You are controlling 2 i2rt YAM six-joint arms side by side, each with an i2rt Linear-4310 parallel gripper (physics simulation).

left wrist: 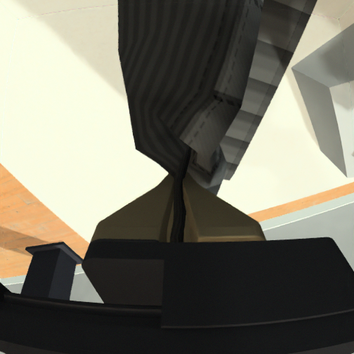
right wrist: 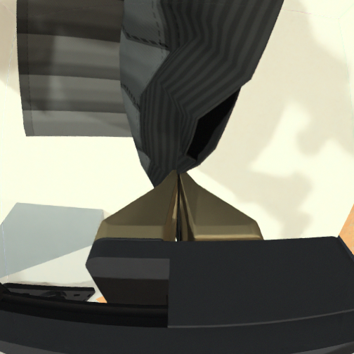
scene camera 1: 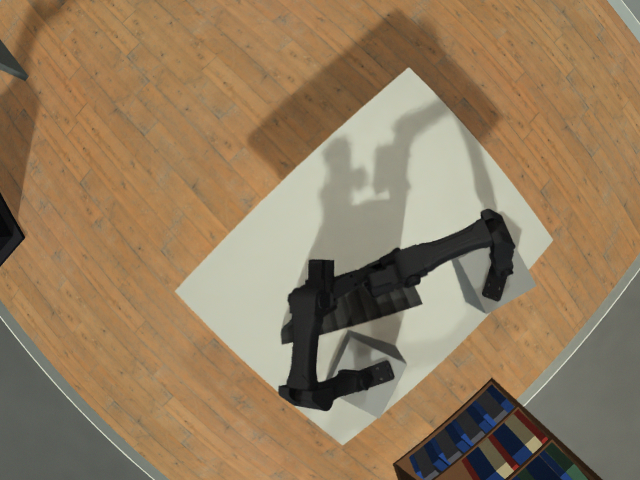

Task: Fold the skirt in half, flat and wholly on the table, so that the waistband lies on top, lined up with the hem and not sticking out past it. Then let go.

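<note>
The dark skirt (scene camera 1: pixel 368 311) shows in scene camera 1 as a pleated strip below the arms; the rest is hidden under them. Its ribbed waistband (left wrist: pixel 167 65) (right wrist: pixel 212 47) is bunched and raised above the table, with pleated cloth (left wrist: pixel 255 95) (right wrist: pixel 75 82) lower down beside it. My left gripper (left wrist: pixel 178 178) is shut on one end of the waistband, with dark cloth between its fingers. My right gripper (right wrist: pixel 178 177) is shut on the other end, where the cloth gathers at the fingertips. Both fingertips are hidden in scene camera 1.
The skirt is over the pale table (scene camera 1: pixel 248 268). Two grey blocks (scene camera 1: pixel 516 273) (scene camera 1: pixel 382 395) stand under the arm bases near the table's lower-right edge. A bookshelf (scene camera 1: pixel 443 424) stands on the wooden floor (scene camera 1: pixel 155 155) at the lower right.
</note>
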